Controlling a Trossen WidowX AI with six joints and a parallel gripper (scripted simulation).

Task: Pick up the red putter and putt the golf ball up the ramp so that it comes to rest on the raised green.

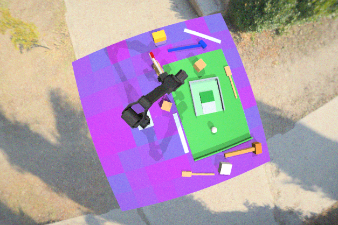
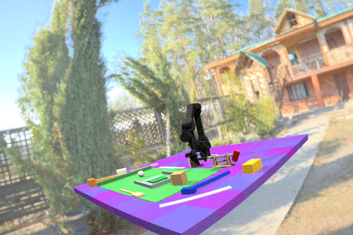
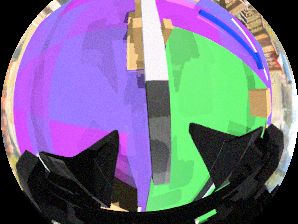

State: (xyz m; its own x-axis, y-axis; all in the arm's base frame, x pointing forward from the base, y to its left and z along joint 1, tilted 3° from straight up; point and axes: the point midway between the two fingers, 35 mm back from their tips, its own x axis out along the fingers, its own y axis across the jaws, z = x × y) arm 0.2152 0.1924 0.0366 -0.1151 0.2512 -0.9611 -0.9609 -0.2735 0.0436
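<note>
My gripper tip is 110 mm to the right of the red putter, 40 mm past it and 30 mm below it. Also, from my gripper tip: blue putter (270 mm to the left, 210 mm ahead, 20 mm below); then yellow block (390 mm to the left, 20 mm ahead, 10 mm below); then wooden frame (130 mm to the left, 40 mm behind).
</note>
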